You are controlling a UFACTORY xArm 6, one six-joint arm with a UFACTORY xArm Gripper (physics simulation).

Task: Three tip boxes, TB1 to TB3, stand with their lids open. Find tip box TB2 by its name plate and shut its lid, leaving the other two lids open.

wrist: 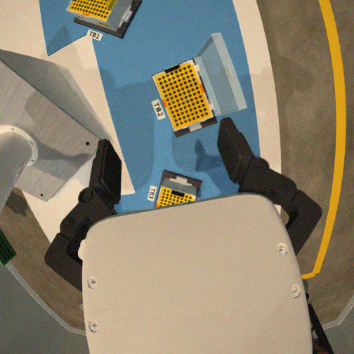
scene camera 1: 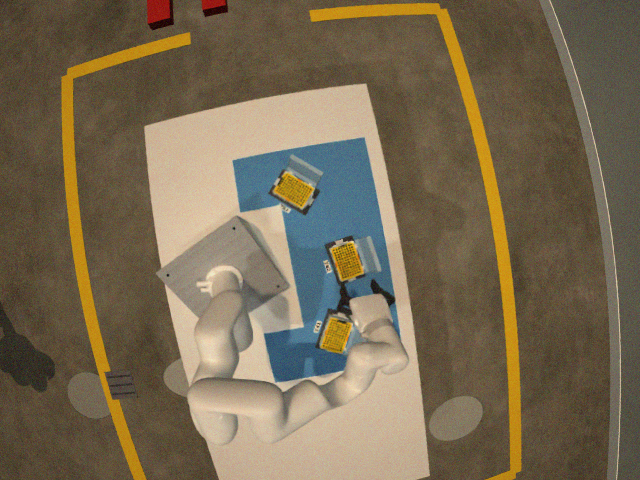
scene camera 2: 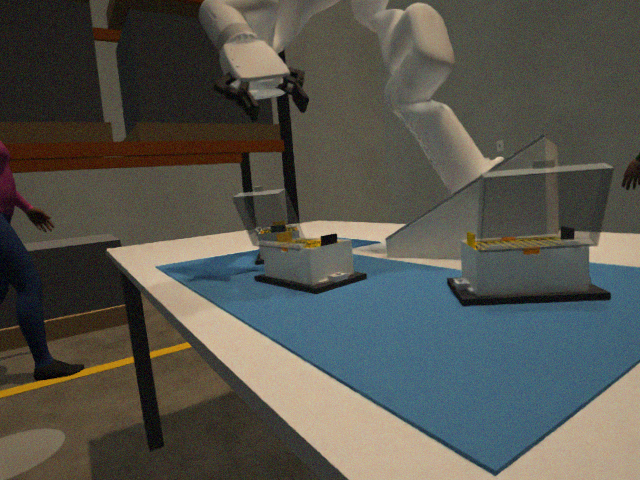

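Tip box TB2 is the middle box; its name plate reads TB2. Its clear lid stands open on the side away from the robot base. TB1 has its lid open. TB3 is partly covered by the gripper body in the wrist view; part of its lid shows beside the arm in scene camera 1. My gripper is open and empty, high above the mat, between TB2 and TB3 seen from above.
The boxes stand on a blue mat on a pale table. The arm's grey wedge base stands beside the mat. A shelf rack and a person are behind the table.
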